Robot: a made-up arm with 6 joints.
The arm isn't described. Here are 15 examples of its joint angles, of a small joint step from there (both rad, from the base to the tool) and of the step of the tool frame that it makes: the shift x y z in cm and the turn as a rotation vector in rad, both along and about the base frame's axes.
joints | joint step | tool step
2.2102 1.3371 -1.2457 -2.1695 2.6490 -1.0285 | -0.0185 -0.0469 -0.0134 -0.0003 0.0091 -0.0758 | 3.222 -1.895 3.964 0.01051 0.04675 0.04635
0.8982 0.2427 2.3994 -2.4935 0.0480 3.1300 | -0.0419 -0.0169 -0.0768 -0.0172 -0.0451 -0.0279 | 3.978 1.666 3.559 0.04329 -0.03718 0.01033
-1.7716 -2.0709 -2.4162 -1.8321 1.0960 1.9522 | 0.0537 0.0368 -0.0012 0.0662 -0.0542 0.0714 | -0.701 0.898 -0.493 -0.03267 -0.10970 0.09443
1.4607 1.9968 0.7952 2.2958 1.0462 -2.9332 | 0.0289 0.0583 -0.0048 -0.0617 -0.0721 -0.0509 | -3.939 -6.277 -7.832 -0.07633 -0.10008 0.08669
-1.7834 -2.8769 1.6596 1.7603 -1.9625 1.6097 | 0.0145 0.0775 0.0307 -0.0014 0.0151 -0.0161 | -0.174 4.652 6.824 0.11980 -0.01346 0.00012
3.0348 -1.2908 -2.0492 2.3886 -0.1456 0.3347 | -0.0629 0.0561 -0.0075 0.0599 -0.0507 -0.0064 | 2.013 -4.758 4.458 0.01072 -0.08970 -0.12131
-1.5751 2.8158 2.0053 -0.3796 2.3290 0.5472 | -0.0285 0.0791 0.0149 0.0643 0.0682 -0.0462 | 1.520 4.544 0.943 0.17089 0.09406 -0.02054
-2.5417 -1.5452 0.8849 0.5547 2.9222 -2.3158 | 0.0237 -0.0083 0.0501 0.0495 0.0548 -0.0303 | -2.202 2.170 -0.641 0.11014 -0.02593 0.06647
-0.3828 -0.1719 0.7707 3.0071 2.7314 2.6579 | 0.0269 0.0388 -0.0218 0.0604 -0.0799 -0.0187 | 2.976 -1.475 1.563 0.08820 0.06841 0.08091
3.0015 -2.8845 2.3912 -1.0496 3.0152 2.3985 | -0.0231 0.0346 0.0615 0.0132 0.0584 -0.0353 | -0.014 -1.858 1.985 -0.04230 -0.12345 0.04158
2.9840 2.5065 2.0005 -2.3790 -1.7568 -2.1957 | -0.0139 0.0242 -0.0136 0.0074 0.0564 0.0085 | 2.501 -0.611 -0.919 0.01868 0.02144 0.02915
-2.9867 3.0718 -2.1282 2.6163 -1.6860 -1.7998 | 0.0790 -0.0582 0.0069 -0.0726 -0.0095 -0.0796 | -3.510 -4.391 3.589 0.08579 0.01805 0.08978
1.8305 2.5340 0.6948 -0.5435 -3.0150 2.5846 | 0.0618 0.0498 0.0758 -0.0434 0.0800 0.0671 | -1.483 -8.401 -2.563 -0.18599 -0.07308 0.17509
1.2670 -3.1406 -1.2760 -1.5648 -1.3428 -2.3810 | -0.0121 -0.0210 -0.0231 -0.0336 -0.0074 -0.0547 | 1.430 2.280 1.959 0.07993 -0.06959 0.00796
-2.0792 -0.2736 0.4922 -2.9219 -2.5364 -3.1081 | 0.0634 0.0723 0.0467 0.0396 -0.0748 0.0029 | -4.137 -7.965 -1.152 0.17317 -0.08333 0.10342
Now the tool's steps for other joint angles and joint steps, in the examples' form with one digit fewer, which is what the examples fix.
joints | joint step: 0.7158 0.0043 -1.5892 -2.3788 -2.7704 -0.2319 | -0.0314 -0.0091 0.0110 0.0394 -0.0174 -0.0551
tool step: -1.11 0.57 -0.31 -0.0696 -0.0580 -0.0587
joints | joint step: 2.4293 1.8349 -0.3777 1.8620 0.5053 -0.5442 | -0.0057 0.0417 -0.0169 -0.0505 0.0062 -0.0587
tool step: 1.06 0.00 -5.83 0.0792 -0.0629 -0.0175
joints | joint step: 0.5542 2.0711 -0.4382 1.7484 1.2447 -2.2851 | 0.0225 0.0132 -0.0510 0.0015 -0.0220 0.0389
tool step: -2.20 2.21 1.20 0.0104 0.0092 0.0068
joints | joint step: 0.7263 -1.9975 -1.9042 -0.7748 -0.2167 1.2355 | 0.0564 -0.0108 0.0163 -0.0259 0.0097 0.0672
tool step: 1.08 -1.57 -1.35 0.0063 0.0366 0.0296
